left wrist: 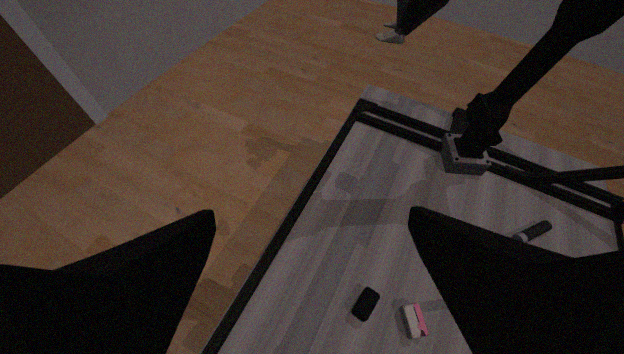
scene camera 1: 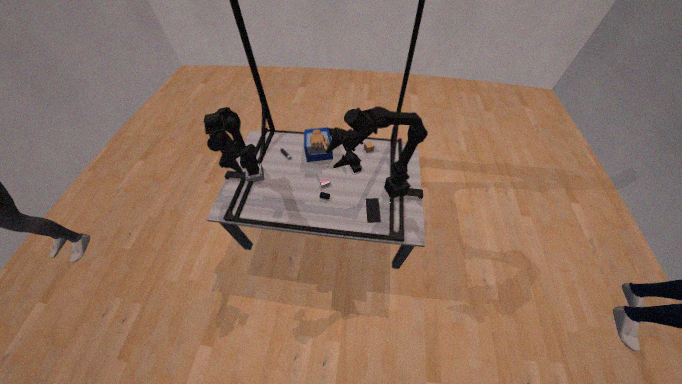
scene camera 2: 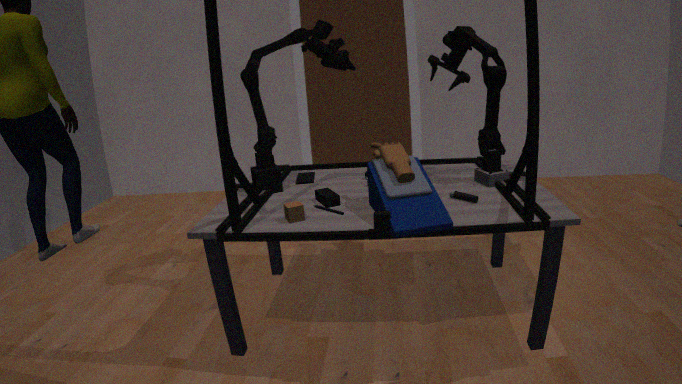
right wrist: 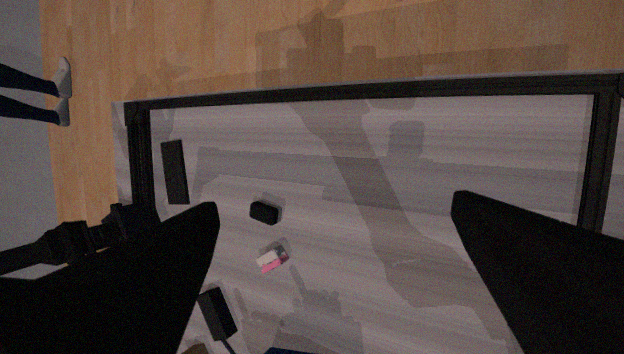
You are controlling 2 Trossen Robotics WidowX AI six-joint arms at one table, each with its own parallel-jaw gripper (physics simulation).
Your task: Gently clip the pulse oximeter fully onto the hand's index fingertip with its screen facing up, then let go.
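Where they show: left gripper, fingertip midpoint: [left wrist: 313, 218] [scene camera 1: 330, 159] [scene camera 2: 350, 69]; right gripper, fingertip midpoint: [left wrist: 402, 31] [scene camera 1: 249, 171] [scene camera 2: 439, 85] [right wrist: 335, 208]; left arm's base, origin of the base link: [scene camera 1: 398, 181] [scene camera 2: 265, 167] [right wrist: 114, 233]; right arm's base, origin of the base link: [left wrist: 468, 148] [scene camera 1: 253, 170] [scene camera 2: 492, 170].
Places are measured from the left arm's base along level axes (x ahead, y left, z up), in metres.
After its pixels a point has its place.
Note:
The white-and-pink pulse oximeter [scene camera 1: 325, 183] @(x 0.373, y -0.187, z -0.064 m) [left wrist: 415, 320] @(x 0.371, y -0.197, z -0.064 m) [right wrist: 272, 258] @(x 0.388, y -0.195, z -0.063 m) lies on the table, apart from the hand. Which way its screen faces is unclear. The tan hand [scene camera 1: 317, 140] @(x 0.342, y -0.385, z 0.096 m) [scene camera 2: 395, 155] @(x 0.322, y -0.447, z 0.074 m) rests on a grey pad [scene camera 2: 410, 191] @(x 0.300, y -0.563, z -0.010 m) on the blue sloped stand [scene camera 1: 320, 158] @(x 0.335, y -0.391, z -0.070 m) [scene camera 2: 417, 214] @(x 0.276, y -0.636, z -0.053 m); its fingertips carry no visible clip. My left gripper [scene camera 2: 354, 68] @(x 0.391, y 0.000, z 0.346 m) [left wrist: 313, 218] @(x 0.391, y 0.000, z 0.346 m) is open and empty, high above the table; the oximeter shows beyond its fingers in the left wrist view. My right gripper [scene camera 2: 441, 85] @(x 0.726, y -0.148, z 0.262 m) [right wrist: 335, 208] @(x 0.726, y -0.148, z 0.262 m) is open and empty, high over the table.
A small black block [scene camera 1: 324, 195] @(x 0.406, y -0.109, z -0.064 m) [left wrist: 365, 303] @(x 0.403, y -0.109, z -0.062 m) [right wrist: 264, 212] @(x 0.415, y -0.113, z -0.063 m) lies near the oximeter. A larger black box [scene camera 2: 327, 197] @(x 0.130, y -0.323, z -0.060 m) [right wrist: 217, 313] @(x 0.173, y -0.267, z -0.063 m), a pen [scene camera 2: 328, 209] @(x 0.117, y -0.358, z -0.089 m), a wooden cube [scene camera 1: 369, 146] @(x 0.009, y -0.348, z -0.045 m) [scene camera 2: 294, 212] @(x -0.005, y -0.391, z -0.063 m), a dark cylinder [scene camera 1: 285, 153] @(x 0.536, y -0.525, z -0.073 m) [scene camera 2: 464, 197] @(x 0.526, y -0.542, z -0.079 m) and a flat black plate [scene camera 1: 373, 210] @(x 0.181, y 0.074, z -0.087 m) [right wrist: 175, 171] @(x 0.191, y 0.068, z -0.087 m) also lie there.

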